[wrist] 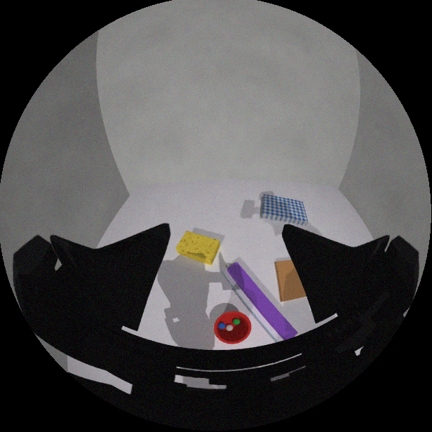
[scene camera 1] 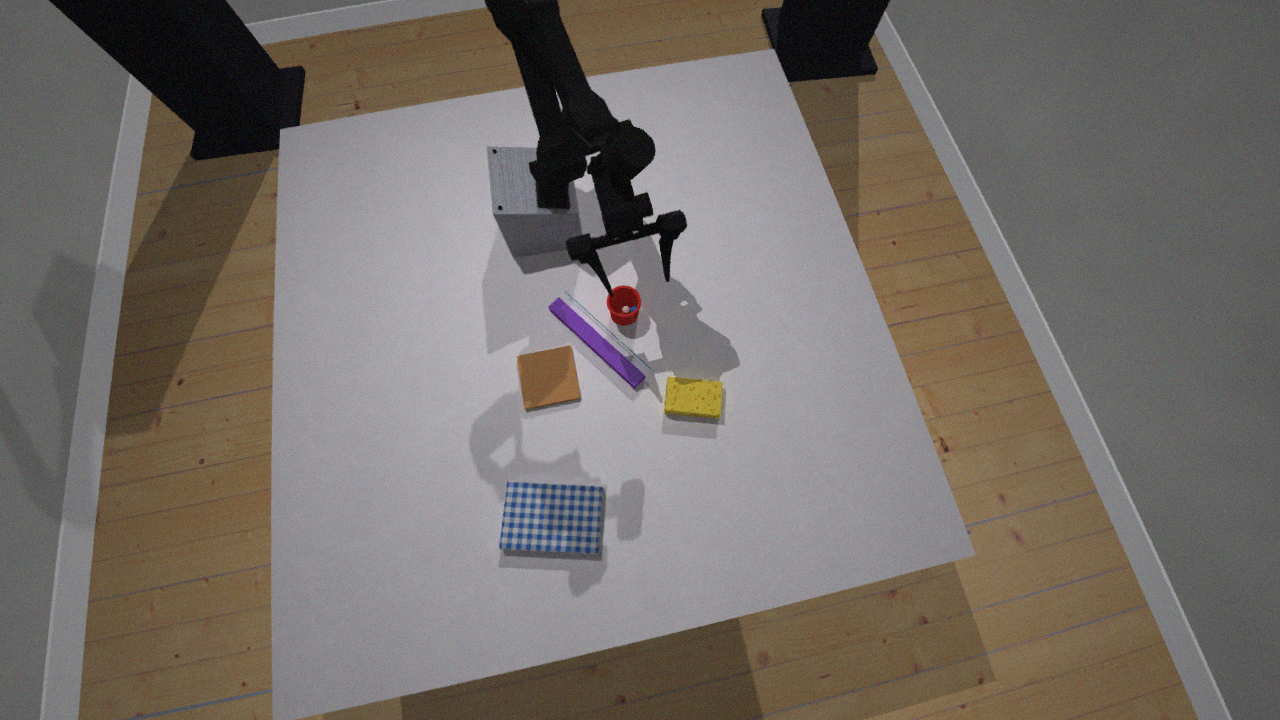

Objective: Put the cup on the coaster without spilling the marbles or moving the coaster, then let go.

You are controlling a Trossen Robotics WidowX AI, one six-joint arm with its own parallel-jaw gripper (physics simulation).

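Places are measured from the arm's base along level axes (x right, y ahead, z up), in millimetres.
Pixels of known places: gripper, fingertip midpoint: (scene camera 1: 640,289); arm's base, link origin: (scene camera 1: 552,194).
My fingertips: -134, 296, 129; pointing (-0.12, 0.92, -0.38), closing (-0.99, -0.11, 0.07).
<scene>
For each thing: its top centre in the pictures, then the offset to it from my fingertips, as dx, dy, dz. Level surfaces: height alone.
- red cup, top centre: (scene camera 1: 623,301) +20, -76, -200
- flat orange-brown square coaster, top centre: (scene camera 1: 547,376) +194, +45, -252
- purple bar, top centre: (scene camera 1: 598,336) +81, -22, -244
- yellow sponge, top centre: (scene camera 1: 694,395) -91, +132, -235
- blue checked cloth block, top centre: (scene camera 1: 551,517) +211, +319, -240
- table, surface height: dz -265
The red cup (scene camera 1: 623,305) (wrist: 232,327) stands upright on the white table, with blue, white and green marbles inside it in the wrist view. The flat orange-brown square coaster (scene camera 1: 548,377) (wrist: 290,280) lies apart from the cup, across the purple bar, and is partly hidden by a finger in the wrist view. My gripper (scene camera 1: 639,287) (wrist: 228,230) is wide open and empty. In the scene view its fingertips appear above and beside the cup, one overlapping the cup's rim; whether that finger touches it I cannot tell.
A purple bar (scene camera 1: 595,342) (wrist: 262,300) with a thin clear panel along it lies between cup and coaster. A yellow sponge (scene camera 1: 693,397) (wrist: 198,247), a blue checked cloth block (scene camera 1: 552,518) (wrist: 283,208) and a grey box (scene camera 1: 537,232) are on the table (scene camera 1: 375,573).
</scene>
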